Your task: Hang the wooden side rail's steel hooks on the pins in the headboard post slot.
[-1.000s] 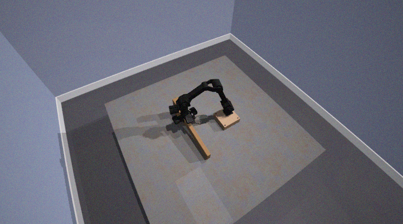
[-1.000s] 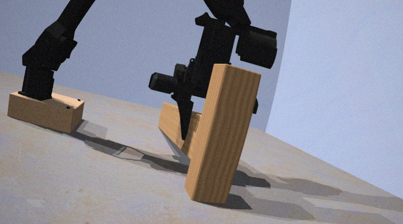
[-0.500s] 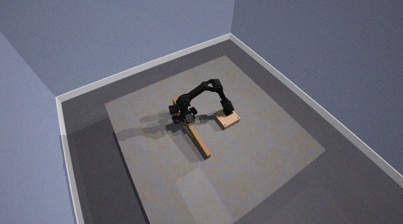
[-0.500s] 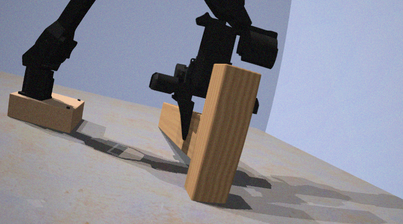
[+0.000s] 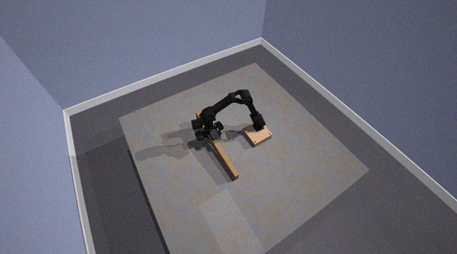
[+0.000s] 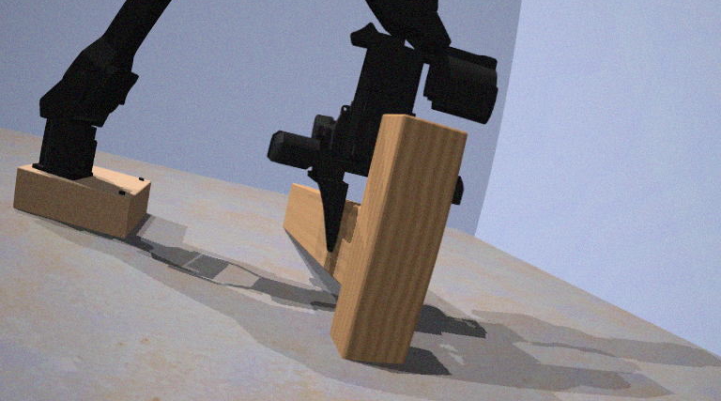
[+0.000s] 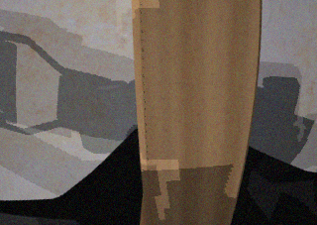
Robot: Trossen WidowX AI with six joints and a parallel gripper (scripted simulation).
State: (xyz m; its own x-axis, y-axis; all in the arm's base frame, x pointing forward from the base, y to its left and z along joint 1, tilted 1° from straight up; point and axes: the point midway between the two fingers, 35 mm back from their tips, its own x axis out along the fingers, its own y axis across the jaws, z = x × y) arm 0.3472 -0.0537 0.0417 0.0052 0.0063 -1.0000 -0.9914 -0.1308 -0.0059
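Now: gripper tip 1 cm short of the headboard post, 12 cm to the left of it and 4 cm below it.
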